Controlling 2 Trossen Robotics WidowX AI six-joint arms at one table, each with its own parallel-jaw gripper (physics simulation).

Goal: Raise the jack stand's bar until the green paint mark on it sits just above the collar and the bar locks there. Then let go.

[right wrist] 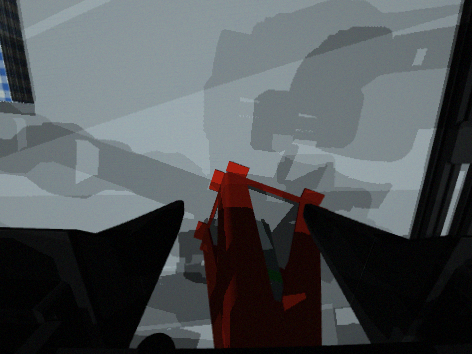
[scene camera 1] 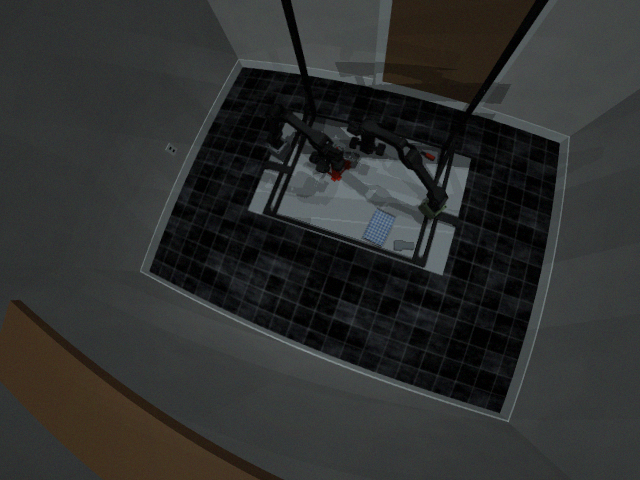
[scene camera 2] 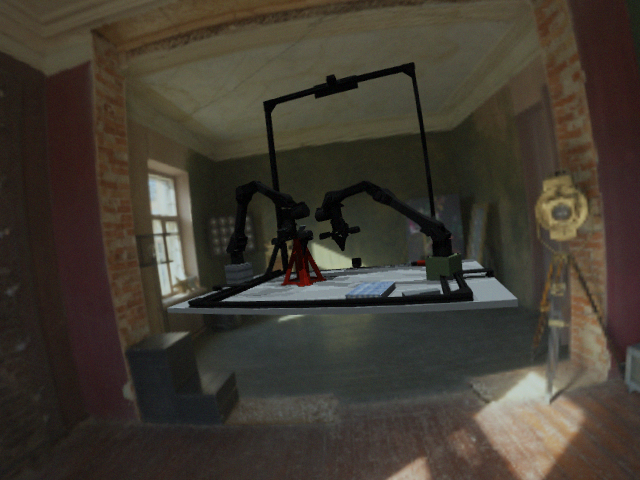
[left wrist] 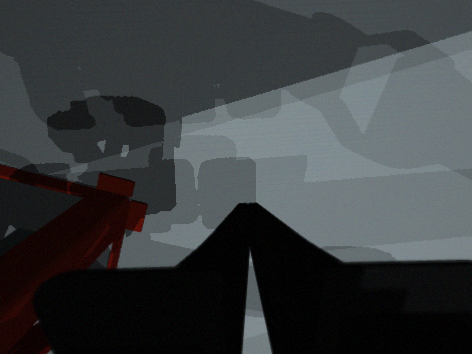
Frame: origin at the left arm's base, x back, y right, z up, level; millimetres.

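Seen in the pictures: left gripper, fingertip midpoint: (scene camera 1: 367,153) (scene camera 2: 343,251) (left wrist: 247,212); right gripper, fingertip midpoint: (right wrist: 245,208) (scene camera 2: 295,257); left arm's base, link origin: (scene camera 1: 434,205) (scene camera 2: 443,255); right arm's base, link origin: (scene camera 1: 277,143) (scene camera 2: 237,263).
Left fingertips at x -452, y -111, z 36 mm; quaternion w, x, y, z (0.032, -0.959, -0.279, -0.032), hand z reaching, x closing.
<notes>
Pixels of each thing's top centre, then the offset from my left fingertips to it.
- green paint mark, top centre: (right wrist: 263,285) dx -117, dy -163, dz -11 mm
- blue checkered pad, top centre: (scene camera 2: 371,287) (scene camera 1: 379,227) dx +358, dy -195, dz -98 mm
- flat grey piece, top centre: (scene camera 2: 421,291) (scene camera 1: 404,245) dx +523, dy -146, dz -106 mm
- red-handled tool, top centre: (scene camera 1: 424,152) dx +163, dy +319, dz -97 mm
The red jack stand (scene camera 1: 336,176) (scene camera 2: 303,271) (left wrist: 30,270) (right wrist: 237,195) stands upright at left centre of the table in the scene views. In the right wrist view, its grey bar (right wrist: 269,247) shows through the gap between the legs, with the green paint mark (right wrist: 275,276) on it, inside the stand. The collar and bar top cannot be made out. My right gripper (scene camera 1: 330,163) (scene camera 2: 294,244) (right wrist: 245,208) is open at the stand's upper part, fingers on either side in its wrist view, holding nothing. My left gripper (scene camera 2: 341,248) (left wrist: 247,212) is shut and empty, above the table beside the stand.
A blue checkered pad (scene camera 1: 379,227) (scene camera 2: 371,289) and a flat grey piece (scene camera 1: 403,244) (scene camera 2: 421,292) lie near the front edge. A red-handled tool (scene camera 1: 429,155) lies at the back right. A small black object (scene camera 2: 356,262) shows behind. Black rails (scene camera 2: 320,302) frame the work area.
</notes>
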